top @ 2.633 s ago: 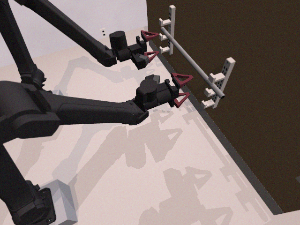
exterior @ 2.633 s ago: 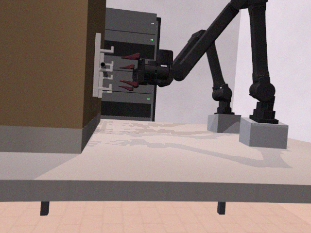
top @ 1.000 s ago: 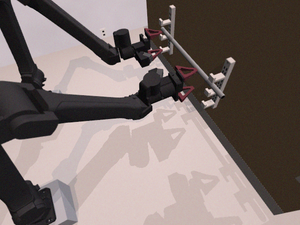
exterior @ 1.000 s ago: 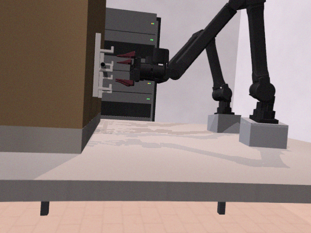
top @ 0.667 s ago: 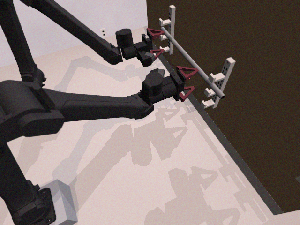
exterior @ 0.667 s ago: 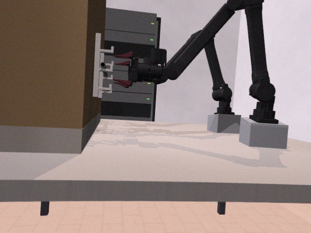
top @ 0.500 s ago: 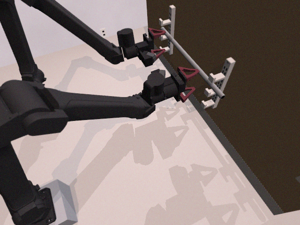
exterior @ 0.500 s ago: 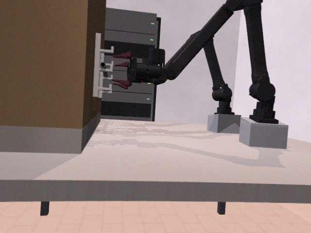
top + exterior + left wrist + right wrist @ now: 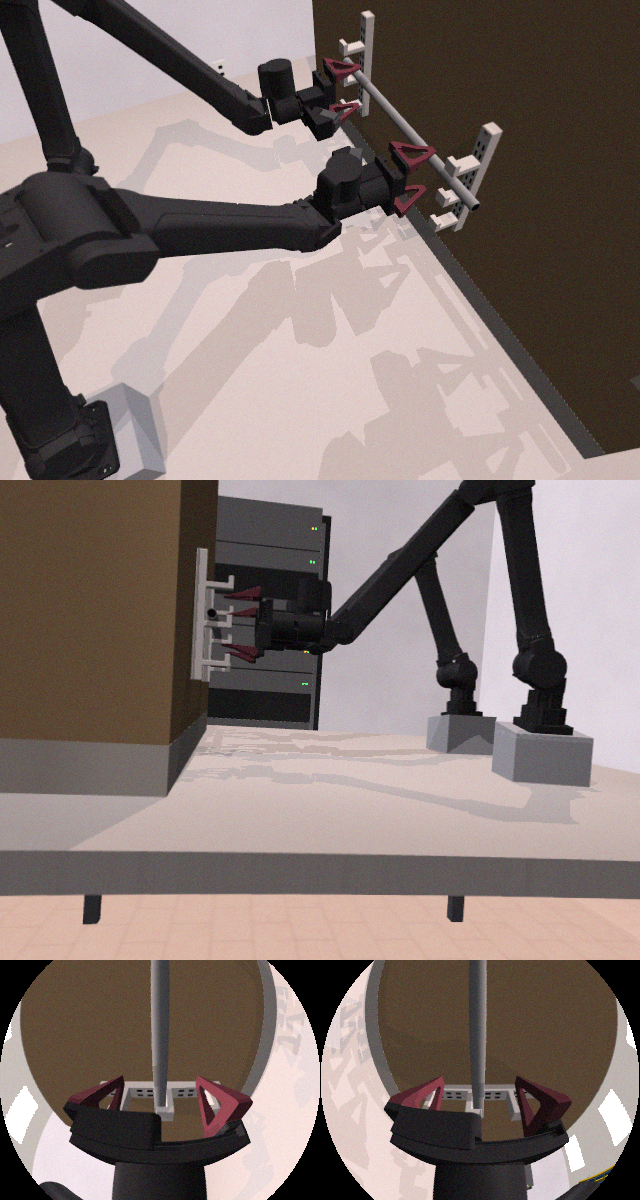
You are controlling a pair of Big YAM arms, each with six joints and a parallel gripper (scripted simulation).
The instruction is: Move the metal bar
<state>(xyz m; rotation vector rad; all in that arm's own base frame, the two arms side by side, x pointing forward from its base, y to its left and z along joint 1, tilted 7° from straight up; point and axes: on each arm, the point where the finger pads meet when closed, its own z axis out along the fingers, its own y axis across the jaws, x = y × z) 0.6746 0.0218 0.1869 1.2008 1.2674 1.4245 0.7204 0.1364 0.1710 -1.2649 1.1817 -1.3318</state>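
Right now my right hand is 2 cm short of the grey metal bar and 15 cm to the right of it. Round my right hand: brown wall (21 cm ahead, 11 cm to the left, 16 cm above).
My left gripper is now 150 mm to the left of the grey metal bar and 40 mm short of it. Also, from my left hand: brown wall: 230 mm ahead, 180 mm to the right, 160 mm above.
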